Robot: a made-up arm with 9 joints. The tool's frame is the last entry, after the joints. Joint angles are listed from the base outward.
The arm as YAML. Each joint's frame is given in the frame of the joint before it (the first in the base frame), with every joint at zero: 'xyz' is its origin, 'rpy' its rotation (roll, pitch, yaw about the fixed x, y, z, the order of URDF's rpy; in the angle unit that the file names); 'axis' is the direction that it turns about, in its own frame. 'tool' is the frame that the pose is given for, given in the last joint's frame.
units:
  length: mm
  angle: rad
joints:
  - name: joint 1
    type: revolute
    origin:
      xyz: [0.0, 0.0, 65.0]
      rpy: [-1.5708, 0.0, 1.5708]
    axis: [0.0, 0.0, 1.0]
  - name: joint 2
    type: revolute
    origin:
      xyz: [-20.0, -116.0, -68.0]
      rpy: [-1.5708, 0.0, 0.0]
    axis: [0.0, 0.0, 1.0]
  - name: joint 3
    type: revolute
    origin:
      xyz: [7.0, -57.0, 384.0]
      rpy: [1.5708, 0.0, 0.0]
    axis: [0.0, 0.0, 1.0]
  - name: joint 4
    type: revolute
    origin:
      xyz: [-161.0, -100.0, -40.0]
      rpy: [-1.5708, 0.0, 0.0]
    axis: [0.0, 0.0, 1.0]
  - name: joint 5
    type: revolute
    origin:
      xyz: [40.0, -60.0, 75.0]
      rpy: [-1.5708, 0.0, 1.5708]
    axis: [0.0, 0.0, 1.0]
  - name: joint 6
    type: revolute
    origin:
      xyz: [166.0, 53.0, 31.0]
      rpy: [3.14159, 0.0, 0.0]
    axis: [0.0, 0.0, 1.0]
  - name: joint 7
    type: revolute
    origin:
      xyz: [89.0, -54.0, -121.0]
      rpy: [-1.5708, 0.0, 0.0]
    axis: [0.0, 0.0, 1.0]
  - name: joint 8
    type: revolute
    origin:
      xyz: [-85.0, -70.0, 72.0]
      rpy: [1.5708, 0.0, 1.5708]
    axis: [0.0, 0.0, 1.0]
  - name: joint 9
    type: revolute
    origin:
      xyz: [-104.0, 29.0, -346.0]
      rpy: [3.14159, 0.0, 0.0]
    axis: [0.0, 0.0, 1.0]
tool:
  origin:
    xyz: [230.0, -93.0, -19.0]
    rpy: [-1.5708, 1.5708, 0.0]
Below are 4 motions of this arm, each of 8 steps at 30 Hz.
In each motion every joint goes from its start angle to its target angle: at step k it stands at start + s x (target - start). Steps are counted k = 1, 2, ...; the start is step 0. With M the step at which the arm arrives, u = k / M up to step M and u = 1 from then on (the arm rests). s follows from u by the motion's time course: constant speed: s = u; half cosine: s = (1 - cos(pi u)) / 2; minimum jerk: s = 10 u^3 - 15 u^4 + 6 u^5.
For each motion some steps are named. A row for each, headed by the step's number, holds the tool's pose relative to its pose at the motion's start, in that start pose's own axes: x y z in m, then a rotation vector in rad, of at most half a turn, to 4 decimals.
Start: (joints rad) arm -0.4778 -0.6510 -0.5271 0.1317 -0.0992 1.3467 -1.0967 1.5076 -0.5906
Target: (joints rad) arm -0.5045 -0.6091 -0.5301 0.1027 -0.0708 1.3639 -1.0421 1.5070 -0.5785
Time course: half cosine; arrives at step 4
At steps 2, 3, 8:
2: 0.0080 -0.0116 0.0027 -0.0246 -0.0057 0.0163
3: 0.0138 -0.0199 0.0048 -0.0418 -0.0096 0.0282
8: 0.0162 -0.0233 0.0057 -0.0488 -0.0113 0.0332

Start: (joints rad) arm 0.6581 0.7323 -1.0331 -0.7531 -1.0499 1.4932 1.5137 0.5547 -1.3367
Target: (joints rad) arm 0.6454 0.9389 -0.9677 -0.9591 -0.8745 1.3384 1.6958 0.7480 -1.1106
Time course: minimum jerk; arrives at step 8
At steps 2, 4, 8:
2: 0.0119 0.0141 -0.0208 0.0400 -0.0362 0.0057
4: 0.0632 0.0760 -0.0889 0.1882 -0.1781 0.0233
8: 0.1371 0.1666 -0.1450 0.3640 -0.3619 0.0366

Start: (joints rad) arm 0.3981 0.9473 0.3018 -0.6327 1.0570 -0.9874 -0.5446 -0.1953 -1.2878
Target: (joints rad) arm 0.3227 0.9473 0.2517 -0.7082 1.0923 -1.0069 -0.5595 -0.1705 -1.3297
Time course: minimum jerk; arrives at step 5
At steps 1, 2, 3, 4, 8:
1: 0.0008 0.0010 -0.0035 0.0036 -0.0084 0.0003
2: 0.0048 0.0057 -0.0189 0.0190 -0.0460 0.0022
3: 0.0116 0.0122 -0.0398 0.0392 -0.0989 0.0060
4: 0.0173 0.0167 -0.0541 0.0523 -0.1364 0.0095
8: 0.0187 0.0176 -0.0572 0.0551 -0.1448 0.0104

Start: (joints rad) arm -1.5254 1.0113 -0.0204 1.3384 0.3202 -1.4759 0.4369 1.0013 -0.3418
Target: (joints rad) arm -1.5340 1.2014 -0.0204 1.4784 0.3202 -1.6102 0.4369 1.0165 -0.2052
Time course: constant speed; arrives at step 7
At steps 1, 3, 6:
1: 0.0094 -0.0173 0.0180 -0.0510 0.0025 0.0377
3: 0.0302 -0.0486 0.0563 -0.1524 0.0084 0.1138
6: 0.0659 -0.0862 0.1187 -0.3026 0.0191 0.2295

